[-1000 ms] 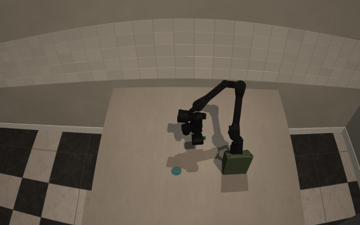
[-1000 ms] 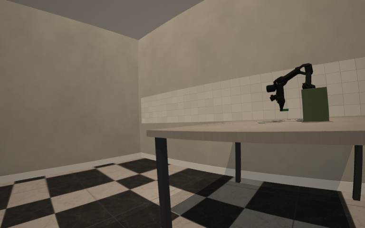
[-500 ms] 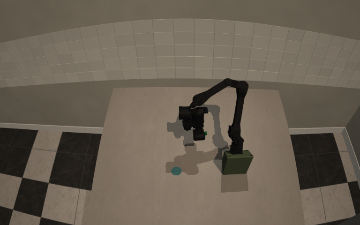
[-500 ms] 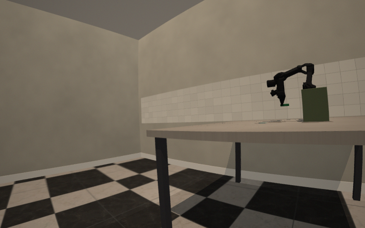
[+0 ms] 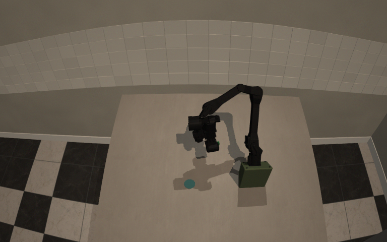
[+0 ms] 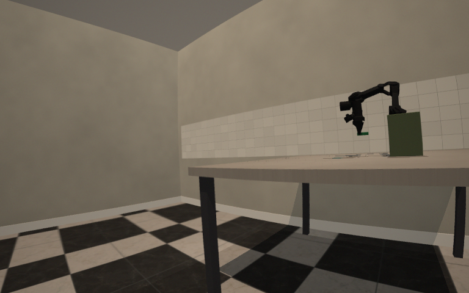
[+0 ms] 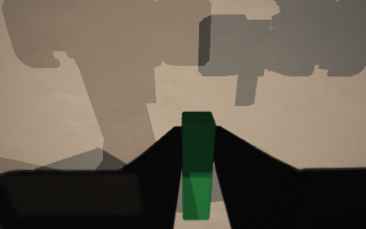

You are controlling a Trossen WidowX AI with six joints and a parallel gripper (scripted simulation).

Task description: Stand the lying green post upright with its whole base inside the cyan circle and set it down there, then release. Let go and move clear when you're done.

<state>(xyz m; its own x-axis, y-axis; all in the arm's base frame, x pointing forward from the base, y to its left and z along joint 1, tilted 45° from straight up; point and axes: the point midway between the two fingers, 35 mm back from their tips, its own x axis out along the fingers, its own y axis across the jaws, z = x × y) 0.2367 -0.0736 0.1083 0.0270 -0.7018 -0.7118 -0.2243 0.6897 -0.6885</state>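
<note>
Now: the cyan circle 100 mm ahead of my hand, 170 mm to the left of it and 160 mm below it. From my hand the other things lie so: green post (20 mm behind, 30 mm below).
</note>
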